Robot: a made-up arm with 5 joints. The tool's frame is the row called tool.
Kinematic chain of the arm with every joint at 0, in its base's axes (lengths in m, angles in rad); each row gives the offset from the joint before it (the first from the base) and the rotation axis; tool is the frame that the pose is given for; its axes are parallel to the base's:
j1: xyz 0 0 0.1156 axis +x
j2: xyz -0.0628 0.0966 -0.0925 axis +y
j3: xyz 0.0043 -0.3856 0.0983 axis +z
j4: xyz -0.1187 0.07 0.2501 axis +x
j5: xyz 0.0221 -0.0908 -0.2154 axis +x
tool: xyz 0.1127 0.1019 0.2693
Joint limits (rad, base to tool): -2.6..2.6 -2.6..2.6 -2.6..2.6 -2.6..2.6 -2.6..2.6
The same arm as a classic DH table. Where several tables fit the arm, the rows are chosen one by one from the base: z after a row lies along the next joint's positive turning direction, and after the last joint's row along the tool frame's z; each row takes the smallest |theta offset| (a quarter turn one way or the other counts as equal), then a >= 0, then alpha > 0; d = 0 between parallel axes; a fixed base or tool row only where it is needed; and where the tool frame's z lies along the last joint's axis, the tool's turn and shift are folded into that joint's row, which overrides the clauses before.
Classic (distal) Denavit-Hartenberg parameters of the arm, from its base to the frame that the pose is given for. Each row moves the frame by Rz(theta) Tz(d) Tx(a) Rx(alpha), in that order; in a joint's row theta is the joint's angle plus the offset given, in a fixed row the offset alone. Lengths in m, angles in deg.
base (fixed): d 0.1156; theta_offset 90.00; a 0.0000; alpha 90.00
j1: d -0.0628; theta_offset -90.00; a 0.0925; alpha -90.00
j2: d -0.2890; theta_offset -90.00; a 0.0043; alpha 90.00
j3: d 0.3484; theta_offset 90.00; a 0.0700; alpha 90.00
j4: d 0.0000; theta_offset 67.14; a -0.2338; alpha 0.00
j5: d 0.0161; theta_offset -67.14; a 0.1019; alpha -90.00
tool (fixed): d 0.2693; theta_offset -90.00; a 0.0000; alpha 0.00
Joint limits (deg, base to tool): -148.97..148.97 -148.97..148.97 -148.97..148.97 -148.97..148.97 -148.97..148.97

